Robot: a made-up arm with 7 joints.
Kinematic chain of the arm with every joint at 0, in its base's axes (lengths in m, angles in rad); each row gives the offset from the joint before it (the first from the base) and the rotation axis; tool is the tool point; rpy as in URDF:
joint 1: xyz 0.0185 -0.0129 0.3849 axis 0 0.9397 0.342
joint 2: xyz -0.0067 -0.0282 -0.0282 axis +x
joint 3: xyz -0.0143 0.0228 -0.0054 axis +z
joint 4: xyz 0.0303 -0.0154 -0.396 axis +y
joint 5: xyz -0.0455 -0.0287 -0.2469 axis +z
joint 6: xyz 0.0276 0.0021 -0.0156 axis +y
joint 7: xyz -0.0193 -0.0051 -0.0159 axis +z
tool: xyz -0.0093 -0.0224 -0.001 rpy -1.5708 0 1.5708
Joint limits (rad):
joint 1: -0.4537..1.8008
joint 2: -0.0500..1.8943
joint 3: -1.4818..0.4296
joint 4: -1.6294..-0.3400
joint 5: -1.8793..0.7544
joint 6: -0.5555..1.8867
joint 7: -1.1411..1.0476
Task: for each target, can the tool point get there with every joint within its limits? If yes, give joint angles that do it. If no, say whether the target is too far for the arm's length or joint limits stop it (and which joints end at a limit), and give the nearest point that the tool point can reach.
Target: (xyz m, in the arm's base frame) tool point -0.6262 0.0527 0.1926
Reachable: yes | joints 1.2466 0.5556 -0.9724 -0.5516 -0.8468 1.0351 0.3867
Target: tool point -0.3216 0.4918 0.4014
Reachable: yes | joints 1.5596 1.4893 -0.1952 -0.7939 0.1485 1.4209 0.8707
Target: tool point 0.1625 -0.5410 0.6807
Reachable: no: joint limits stop it (at a limit: joint 1, joint 2, joint 3, joint 4, joint 6, joint 7) | nearest point -0.2362 -0.4936 0.3485 | short by 0.521 m
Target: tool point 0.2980 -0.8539 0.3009
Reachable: no: too far | nearest point 0.2543 -0.3687 0.0334 | short by 0.556 m
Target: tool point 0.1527 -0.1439 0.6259
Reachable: no: joint limits stop it (at a limit: joint 1, joint 2, joint 3, joint 4, joint 5, joint 6, joint 7) | nearest point 0.2271 0.2546 0.6974 | short by 0.412 m
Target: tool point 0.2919 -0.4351 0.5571
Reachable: no: joint limits stop it (at a limit: joint 1, joint 2, joint 4, joint 6) | nearest point 0.3414 -0.2925 0.0905 | short by 0.490 m
